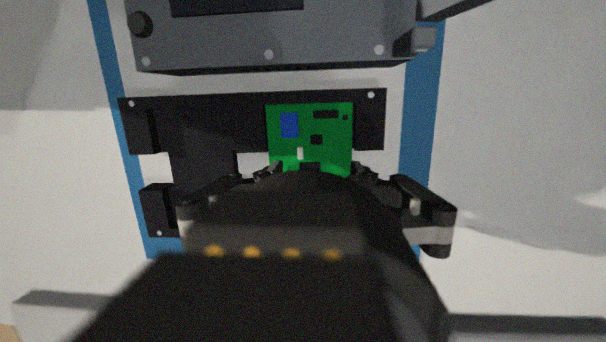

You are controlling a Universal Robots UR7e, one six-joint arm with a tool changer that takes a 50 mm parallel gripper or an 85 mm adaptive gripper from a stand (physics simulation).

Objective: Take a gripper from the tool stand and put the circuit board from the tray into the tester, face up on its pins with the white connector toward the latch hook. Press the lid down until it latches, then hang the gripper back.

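Places are measured from the arm's base along level axes (x left, y back, z up), in millimetres.
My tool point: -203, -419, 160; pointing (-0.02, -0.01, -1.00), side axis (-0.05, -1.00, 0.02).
For each thing: its top centre in the pictures, then the offset to it from my tool point, as dx, dy, dz. "spot": a spot on its surface instead.
- green circuit board, middle of its top: [309, 170] +0, +3, -183
- black tray, surface spot: [245, 100] spot: +60, +51, -183
- dark grey housing, surface spot: [215, 45] spot: +96, +57, -151
- round knob, surface spot: [140, 24] spot: +112, +102, -146
- grey block, surface spot: [424, 39] spot: +84, -61, -115
The green circuit board [334, 127] lies face up in a recess of the black tray [245, 100]. A blue part, dark chips and a small white part show on its face. My gripper [315, 166] is partly open over the board's near part, with a fingertip by each side edge. The gripper body hides the board's near edge, and contact at the fingertips cannot be made out. The tool stand does not show, and I cannot tell whether any part of the tester shows.
A dark grey housing [215, 45] with a round knob [140, 24] stands beyond the tray. A grey block [424, 39] juts from its right side. Blue strips [421, 110] border the white surface under the tray. Grey bars [65, 299] [525, 324] cross the near left and near right.
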